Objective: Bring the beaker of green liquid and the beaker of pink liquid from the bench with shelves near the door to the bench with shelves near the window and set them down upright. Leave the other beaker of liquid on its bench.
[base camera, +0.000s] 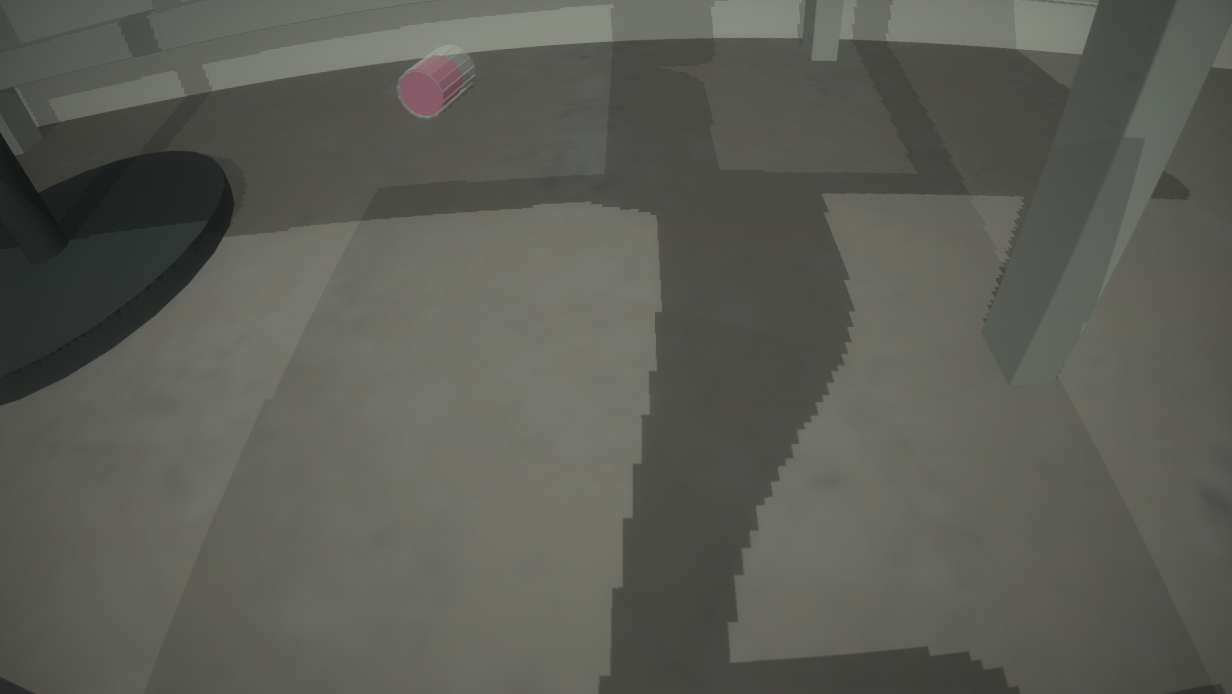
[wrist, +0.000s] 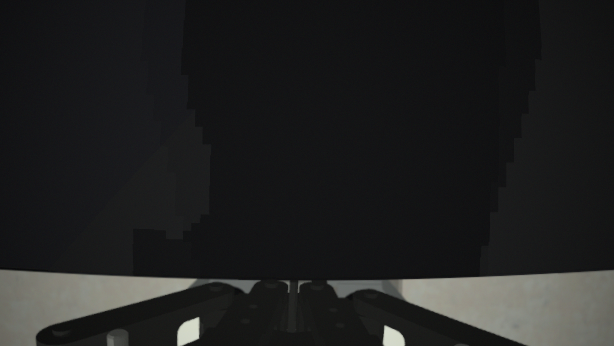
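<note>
The beaker of pink liquid (base camera: 437,81) lies on its side on the floor in the base camera view, towards the back and left of centre, apart from the gripper. My gripper (wrist: 294,277) is shut and empty at the bottom of the wrist view, with its fingertips together by the edge of a dark surface. The beaker of green liquid and the other beaker do not show in either view.
A dark round base with a post (base camera: 137,250) stands on the floor at the left. A pale bench leg (base camera: 1077,224) stands at the right, and another leg (base camera: 825,30) further back. A dark surface (wrist: 340,140) fills most of the wrist view.
</note>
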